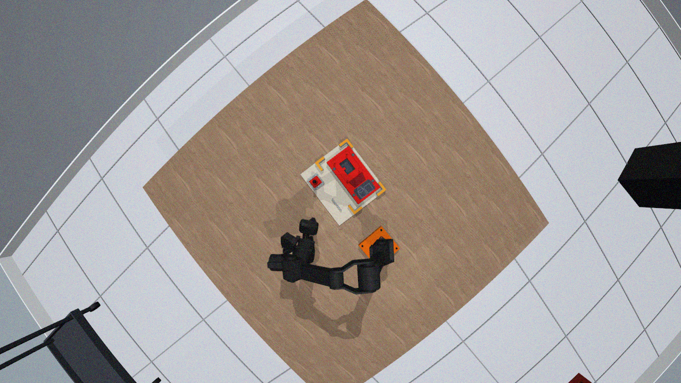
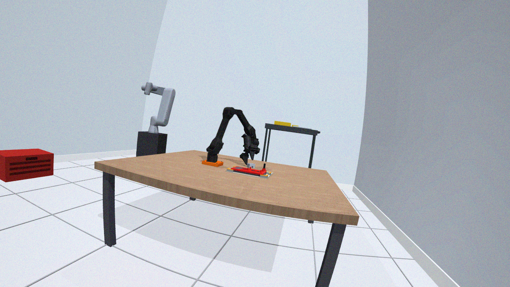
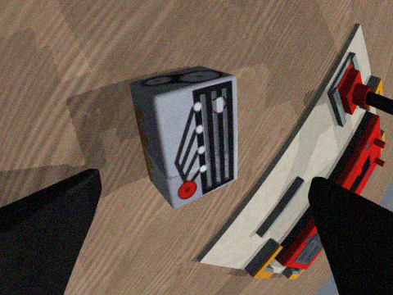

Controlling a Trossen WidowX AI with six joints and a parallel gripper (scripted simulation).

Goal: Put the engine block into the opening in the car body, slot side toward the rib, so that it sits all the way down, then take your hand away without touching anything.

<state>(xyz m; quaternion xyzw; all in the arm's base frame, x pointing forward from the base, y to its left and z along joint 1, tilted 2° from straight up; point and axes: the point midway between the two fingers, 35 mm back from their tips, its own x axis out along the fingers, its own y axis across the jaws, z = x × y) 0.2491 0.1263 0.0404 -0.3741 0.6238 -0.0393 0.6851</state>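
The engine block lies 20 mm ahead of my gripper tip and 20 mm below it. Also, from my gripper tip: small stand: 100 mm ahead, 140 mm to the right.
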